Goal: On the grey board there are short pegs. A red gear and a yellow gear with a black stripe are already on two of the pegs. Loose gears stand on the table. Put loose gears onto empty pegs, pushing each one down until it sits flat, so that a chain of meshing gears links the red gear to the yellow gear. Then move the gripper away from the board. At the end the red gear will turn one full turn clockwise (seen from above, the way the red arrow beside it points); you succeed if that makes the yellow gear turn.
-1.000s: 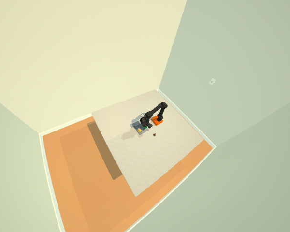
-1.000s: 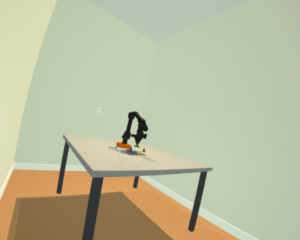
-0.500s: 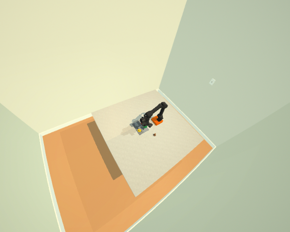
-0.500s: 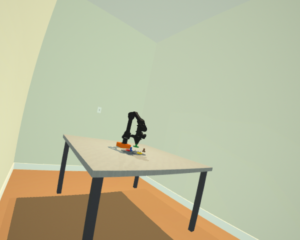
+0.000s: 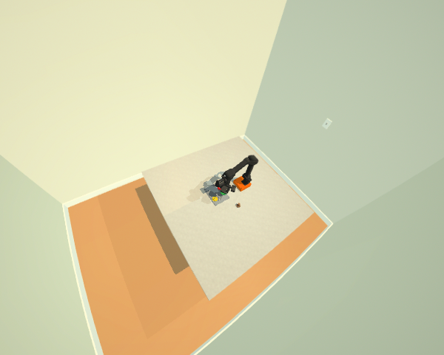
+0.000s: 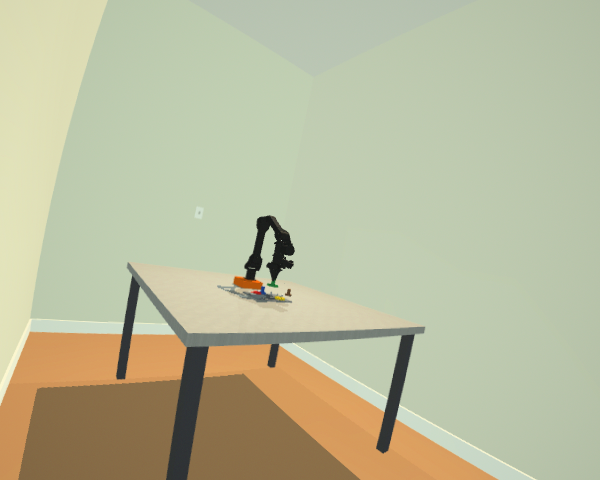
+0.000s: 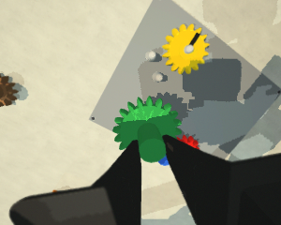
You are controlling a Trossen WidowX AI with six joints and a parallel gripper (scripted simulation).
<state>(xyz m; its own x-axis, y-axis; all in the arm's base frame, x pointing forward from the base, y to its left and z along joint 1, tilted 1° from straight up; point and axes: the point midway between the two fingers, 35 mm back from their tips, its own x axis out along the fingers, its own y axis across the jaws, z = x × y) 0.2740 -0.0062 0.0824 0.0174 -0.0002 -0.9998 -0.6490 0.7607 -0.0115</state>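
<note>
The blue gear lies 30 mm behind my gripper tip, 40 mm to the right of it and 60 mm below it. Also, from my gripper tip: green gear: 10 mm below; red arrow: 40 mm behind, 90 mm to the right, 80 mm below; red gear: 20 mm behind, 80 mm to the right, 70 mm below.
</note>
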